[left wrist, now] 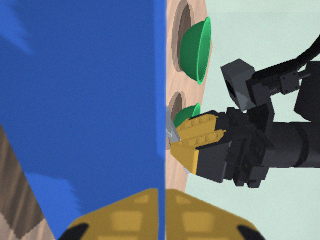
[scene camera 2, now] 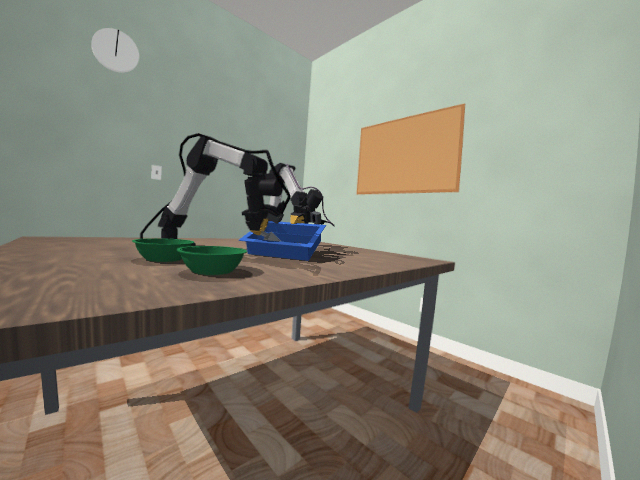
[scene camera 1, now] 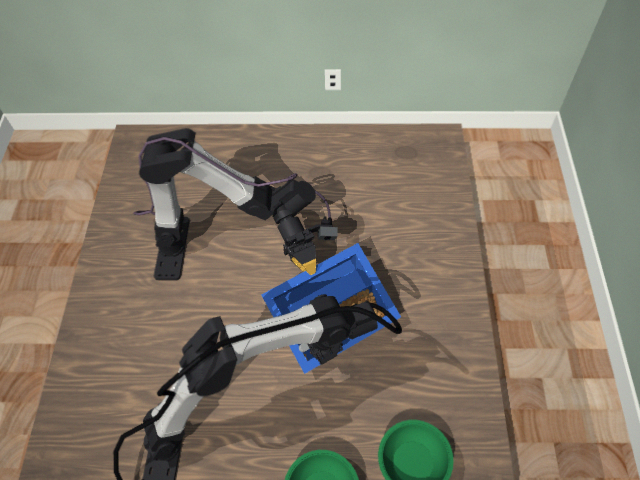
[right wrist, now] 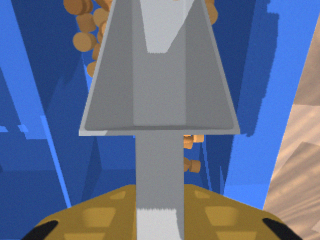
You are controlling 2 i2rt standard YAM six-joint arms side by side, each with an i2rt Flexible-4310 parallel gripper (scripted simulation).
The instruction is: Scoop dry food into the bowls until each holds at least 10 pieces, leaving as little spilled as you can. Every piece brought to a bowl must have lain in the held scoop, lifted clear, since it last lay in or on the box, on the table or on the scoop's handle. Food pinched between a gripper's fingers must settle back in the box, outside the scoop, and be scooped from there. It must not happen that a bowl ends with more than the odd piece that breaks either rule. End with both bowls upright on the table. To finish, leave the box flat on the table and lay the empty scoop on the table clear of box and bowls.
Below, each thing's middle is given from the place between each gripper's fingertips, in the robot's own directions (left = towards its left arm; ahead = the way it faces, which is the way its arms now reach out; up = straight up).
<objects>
My right hand is 9 cm to the right of the blue box (scene camera 1: 352, 272), 4 cm short of it and 1 cm above it. Round my right hand: grey scoop (right wrist: 159, 77) (3 cm below, 3 cm ahead, 2 cm to the left).
I see the blue box 80 mm to the right of my left hand (scene camera 1: 312, 274), 50 mm below it and 40 mm ahead of it. Also, from my left hand: grey scoop 140 mm to the right, 60 mm below, 20 mm ahead.
</objects>
